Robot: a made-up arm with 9 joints. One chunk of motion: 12 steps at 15 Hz.
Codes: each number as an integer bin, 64 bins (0 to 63) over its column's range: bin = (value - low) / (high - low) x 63, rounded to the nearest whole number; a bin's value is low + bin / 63 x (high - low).
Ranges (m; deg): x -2..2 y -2..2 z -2..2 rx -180..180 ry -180..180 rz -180..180
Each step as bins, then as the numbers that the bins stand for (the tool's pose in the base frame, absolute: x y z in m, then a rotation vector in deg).
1 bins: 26 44 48 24 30 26
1 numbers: -0.3492 0.7937 1.0476 -42.86 -8.57 -31.43
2 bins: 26 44 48 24 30 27
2 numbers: -0.3492 0.7937 1.0476 -42.86 -8.57 -25.71
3 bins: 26 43 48 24 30 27
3 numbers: -0.3492 0.7302 1.0476 -42.86 -8.57 -25.71
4 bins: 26 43 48 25 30 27
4 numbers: -0.3492 0.7302 1.0476 -37.14 -8.57 -25.71
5 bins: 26 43 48 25 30 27
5 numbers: -0.3492 0.7302 1.0476 -37.14 -8.57 -25.71
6 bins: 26 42 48 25 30 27
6 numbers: -0.3492 0.6667 1.0476 -37.14 -8.57 -25.71
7 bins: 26 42 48 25 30 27
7 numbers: -0.3492 0.6667 1.0476 -37.14 -8.57 -25.71
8 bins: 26 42 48 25 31 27
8 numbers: -0.3492 0.6667 1.0476 -37.14 -2.86 -25.71
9 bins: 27 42 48 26 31 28
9 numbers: -0.2857 0.6667 1.0476 -31.43 -2.86 -20.00
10 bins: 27 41 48 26 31 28
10 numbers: -0.2857 0.6032 1.0476 -31.43 -2.86 -20.00
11 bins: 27 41 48 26 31 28
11 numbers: -0.2857 0.6032 1.0476 -31.43 -2.86 -20.00
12 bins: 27 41 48 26 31 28
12 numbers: -0.2857 0.6032 1.0476 -31.43 -2.86 -20.00
